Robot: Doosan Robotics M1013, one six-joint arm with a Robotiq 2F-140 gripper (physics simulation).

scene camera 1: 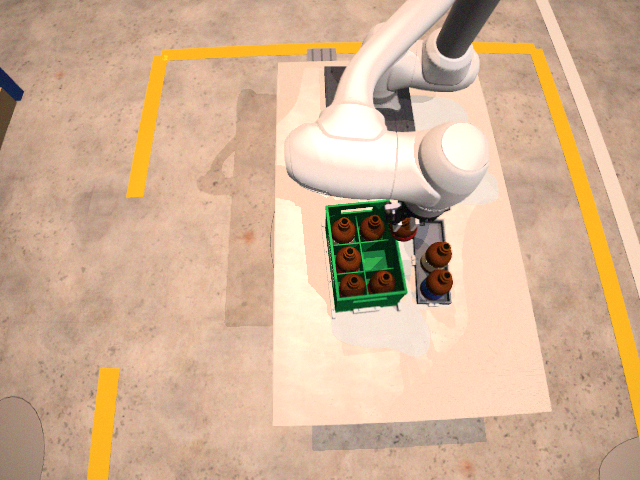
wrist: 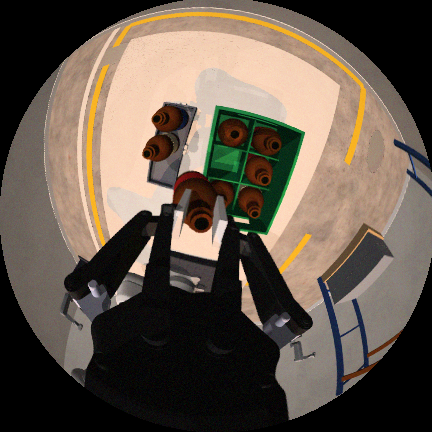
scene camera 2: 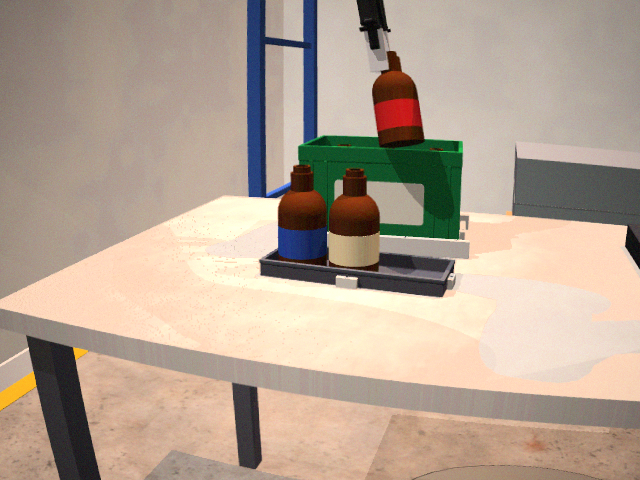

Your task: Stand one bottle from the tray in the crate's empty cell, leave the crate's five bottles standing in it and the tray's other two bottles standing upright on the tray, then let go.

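Places are measured from the arm's base along level axes (x ahead, y left, z up), in metres.
Pixels of known places: gripper, fingertip midpoint: [scene camera 1: 402, 225] [wrist: 201, 202] [scene camera 2: 382, 71]; arm's base, origin of the base link: [scene camera 1: 373, 92] [wrist: 180, 279].
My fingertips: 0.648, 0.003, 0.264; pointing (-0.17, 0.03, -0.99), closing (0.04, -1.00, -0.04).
Observation:
For each thing: its middle in the pictures, then the offset to it from my fingertips, as dx, dy, dz. "spot": a spot on its surface instead. Level surfaces: height alone.
- red-label brown bottle, body centre: [scene camera 2: 395, 97] [wrist: 194, 200] [scene camera 1: 403, 223] -0.024, +0.011, -0.043
- green crate, body centre: [scene camera 2: 385, 190] [wrist: 243, 166] [scene camera 1: 361, 257] +0.011, -0.078, -0.216
- blue-label bottle, body centre: [scene camera 2: 302, 216] [wrist: 168, 118] [scene camera 1: 439, 282] +0.086, +0.143, -0.221
- cream-label bottle, body centre: [scene camera 2: 354, 222] [wrist: 159, 147] [scene camera 1: 438, 255] +0.003, +0.150, -0.221
- grey tray, body centre: [scene camera 2: 358, 267] [wrist: 168, 145] [scene camera 1: 430, 260] -0.003, +0.146, -0.291
- table, its level: dz -0.303
- low pale rail, surface spot: [scene camera 2: 423, 246] spot: -0.078, +0.016, -0.286
My gripper [scene camera 1: 404, 224] [scene camera 2: 381, 63] [wrist: 201, 202] is shut on the neck of the red-label brown bottle [scene camera 1: 404, 234] [scene camera 2: 398, 111] [wrist: 190, 194]. The bottle hangs tilted, its base near crate-rim height, beside the crate's back right corner in scene camera 1. The green crate [scene camera 1: 369, 301] [scene camera 2: 320, 152] [wrist: 291, 170] holds several standing bottles [scene camera 1: 348, 259] [wrist: 258, 170]; its empty cell [scene camera 1: 376, 257] [wrist: 226, 160] is the middle one on the tray side. The blue-label bottle [scene camera 1: 439, 283] [scene camera 2: 302, 242] [wrist: 167, 119] and cream-label bottle [scene camera 1: 439, 254] [scene camera 2: 354, 250] [wrist: 159, 149] stand upright on the grey tray [scene camera 1: 429, 232] [scene camera 2: 403, 284] [wrist: 162, 172].
The crate and tray stand side by side on the table [scene camera 1: 413, 382] [scene camera 2: 232, 320] [wrist: 165, 65]. A low pale rail [scene camera 2: 423, 246] runs beside the crate on the tray side. A blue rack [scene camera 2: 255, 103] and a grey box [scene camera 2: 573, 186] stand beyond the table.

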